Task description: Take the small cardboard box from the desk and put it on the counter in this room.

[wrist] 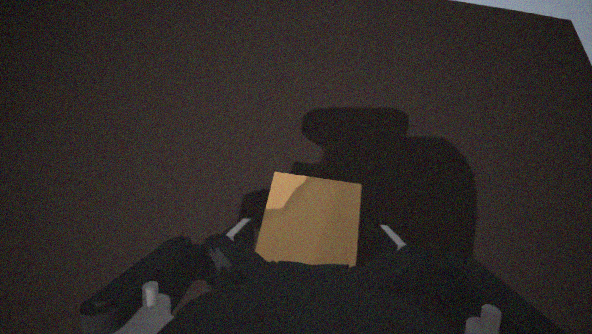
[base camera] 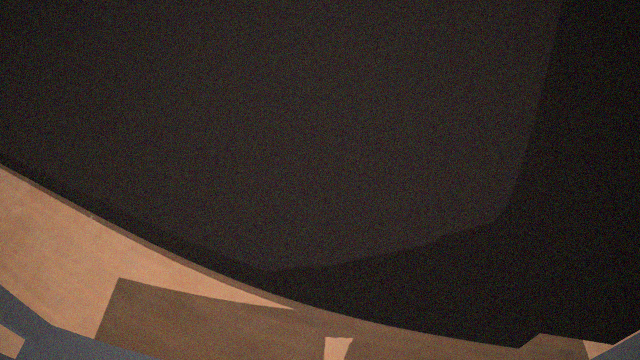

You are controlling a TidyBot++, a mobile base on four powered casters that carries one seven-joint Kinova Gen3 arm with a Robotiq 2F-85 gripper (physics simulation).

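Places are measured from the arm's base along level axes (x ahead, y left, z up), in centimetres.
Pixels of known places: gripper, between the fingertips: (wrist: 313,235).
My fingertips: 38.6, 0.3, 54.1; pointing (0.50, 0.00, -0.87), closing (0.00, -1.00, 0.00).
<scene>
Behind a point stands the place of what it marks, as x, y, z.
The small cardboard box (wrist: 312,222) @[39.0, 0.4, 56.3] shows in the wrist view between the fingers, slightly turned, with a gap to the finger on each side. It appears to rest on a dark brown surface (wrist: 150,110) @[52.4, 20.2, 51.3], which looks like the counter top. My gripper (wrist: 313,235) @[38.6, 0.3, 54.1] is open around the box, and its body hides the box's near edge. Shadows of the arm and gripper fall on the surface beside and beyond the box. The box and the gripper do not show in the base view.
In the wrist view a corner of the dark surface is at the top right, with a pale grey area (wrist: 582,27) @[71.6, -40.8, 50.0] past it. In the base view a large dark surface (base camera: 300,125) @[21.4, 1.5, -12.4] fills most of the picture, with wood-coloured floor (base camera: 60,235) @[31.1, 40.4, -39.7] along the lower left.
</scene>
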